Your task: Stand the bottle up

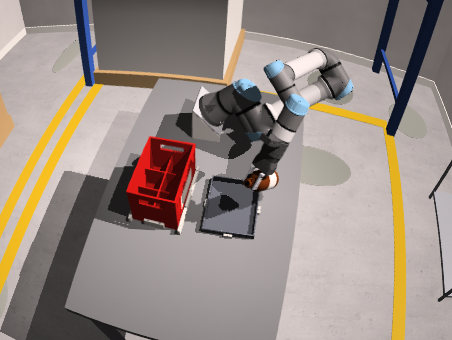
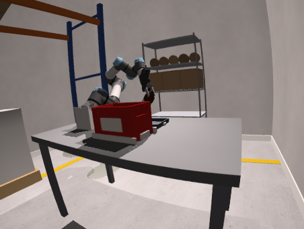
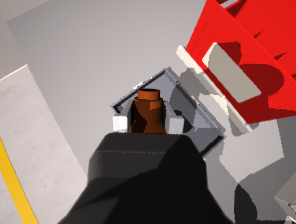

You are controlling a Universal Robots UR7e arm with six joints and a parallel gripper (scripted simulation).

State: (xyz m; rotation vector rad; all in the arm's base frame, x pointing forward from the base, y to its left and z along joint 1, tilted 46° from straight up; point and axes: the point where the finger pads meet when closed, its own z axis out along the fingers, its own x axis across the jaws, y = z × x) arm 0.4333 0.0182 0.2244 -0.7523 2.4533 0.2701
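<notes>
My hand is 30 mm to the right of the bottle, 30 mm past it and 30 mm above it. The rest, counted from my hand: tray 190 mm below, 50 mm to the right, 30 mm behind; then red crate 320 mm to the right, 120 mm below, 50 mm behind.
</notes>
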